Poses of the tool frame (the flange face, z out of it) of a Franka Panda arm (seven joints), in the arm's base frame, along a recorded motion.
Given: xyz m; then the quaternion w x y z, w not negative.
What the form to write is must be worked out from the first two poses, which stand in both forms.
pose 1, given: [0.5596 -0.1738 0.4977 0.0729 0.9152 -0.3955 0.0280]
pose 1, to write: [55.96 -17.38 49.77 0.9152 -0.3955 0.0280 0.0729]
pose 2, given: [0.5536 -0.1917 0.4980 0.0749 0.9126 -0.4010 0.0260]
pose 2, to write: [55.36 -19.17 49.80 0.9126 -0.4010 0.0260 0.0749]
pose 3, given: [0.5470 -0.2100 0.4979 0.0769 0.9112 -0.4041 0.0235]
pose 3, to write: [54.70 -21.00 49.79 0.9112 -0.4041 0.0235 0.0769]
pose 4, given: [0.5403 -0.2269 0.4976 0.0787 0.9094 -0.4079 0.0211]
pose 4, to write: [54.03 -22.69 49.76 0.9094 -0.4079 0.0211 0.0787]
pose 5, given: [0.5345 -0.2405 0.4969 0.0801 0.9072 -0.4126 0.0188]
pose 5, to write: [53.45 -24.05 49.69 0.9072 -0.4126 0.0188 0.0801]
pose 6, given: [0.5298 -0.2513 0.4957 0.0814 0.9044 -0.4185 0.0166]
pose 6, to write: [52.98 -25.13 49.57 0.9044 -0.4185 0.0166 0.0814]
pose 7, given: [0.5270 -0.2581 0.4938 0.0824 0.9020 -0.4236 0.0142]
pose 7, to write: [52.70 -25.81 49.38 0.9020 -0.4236 0.0142 0.0824]
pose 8, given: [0.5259 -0.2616 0.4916 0.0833 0.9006 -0.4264 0.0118]
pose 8, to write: [52.59 -26.16 49.16 0.9006 -0.4264 0.0118 0.0833]
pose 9, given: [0.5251 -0.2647 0.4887 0.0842 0.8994 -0.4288 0.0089]
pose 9, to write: [52.51 -26.47 48.87 0.8994 -0.4288 0.0089 0.0842]
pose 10, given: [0.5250 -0.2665 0.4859 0.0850 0.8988 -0.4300 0.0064]
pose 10, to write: [52.50 -26.65 48.59 0.8988 -0.4300 0.0064 0.0850]
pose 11, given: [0.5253 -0.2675 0.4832 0.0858 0.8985 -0.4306 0.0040]
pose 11, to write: [52.53 -26.75 48.32 0.8985 -0.4306 0.0040 0.0858]
